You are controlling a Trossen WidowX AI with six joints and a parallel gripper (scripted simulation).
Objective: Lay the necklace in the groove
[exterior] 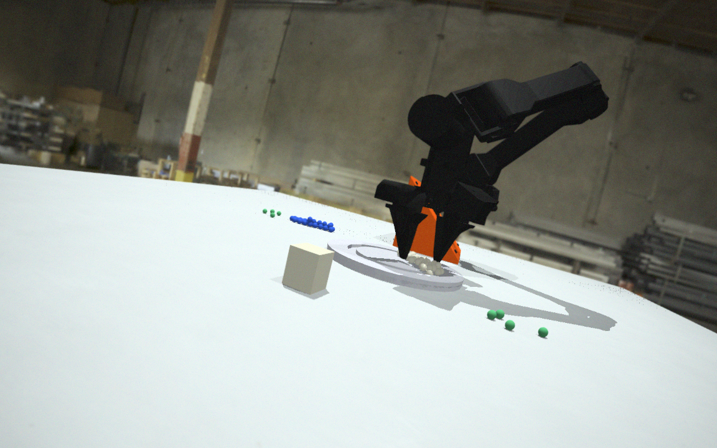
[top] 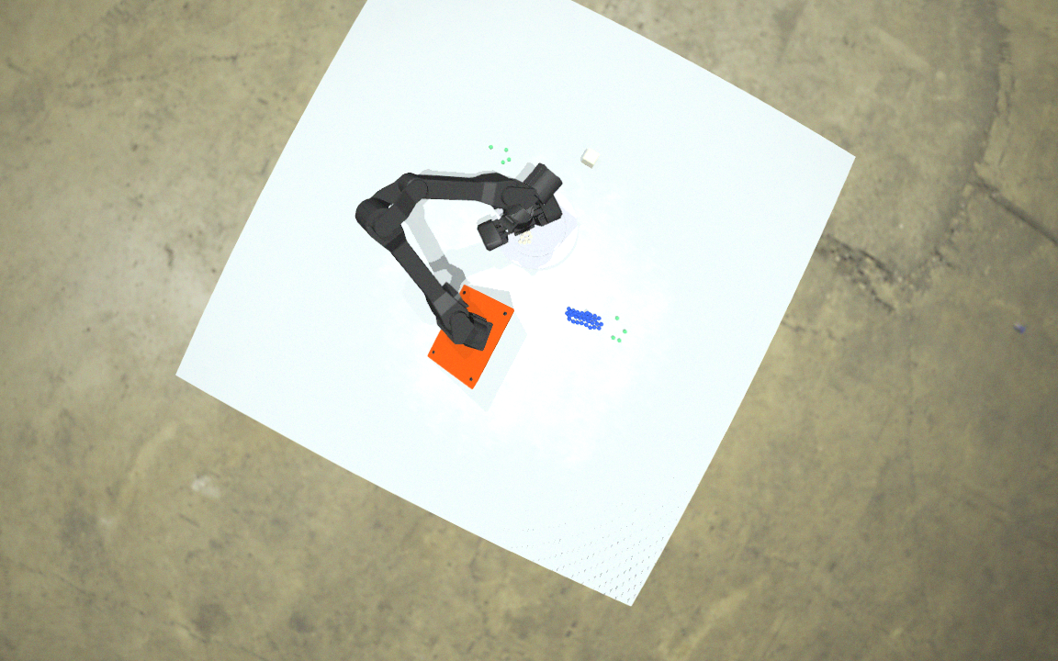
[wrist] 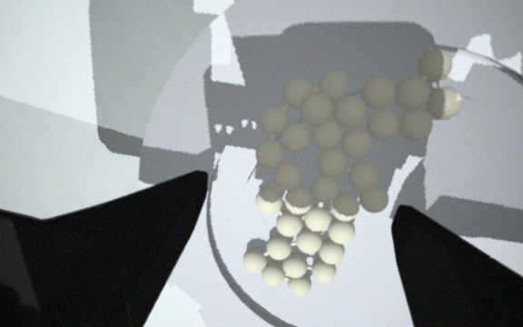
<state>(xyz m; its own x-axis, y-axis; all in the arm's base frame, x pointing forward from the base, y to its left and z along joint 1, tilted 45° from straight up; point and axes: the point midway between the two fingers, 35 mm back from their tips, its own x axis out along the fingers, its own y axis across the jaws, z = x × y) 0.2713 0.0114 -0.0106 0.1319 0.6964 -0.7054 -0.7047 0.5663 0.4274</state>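
My gripper tip is 40 mm to the left of the round bead board, 20 mm short of it and 10 mm above it. From my gripper tip the other things lie so: cream cube (220 mm ahead, 100 mm to the right).
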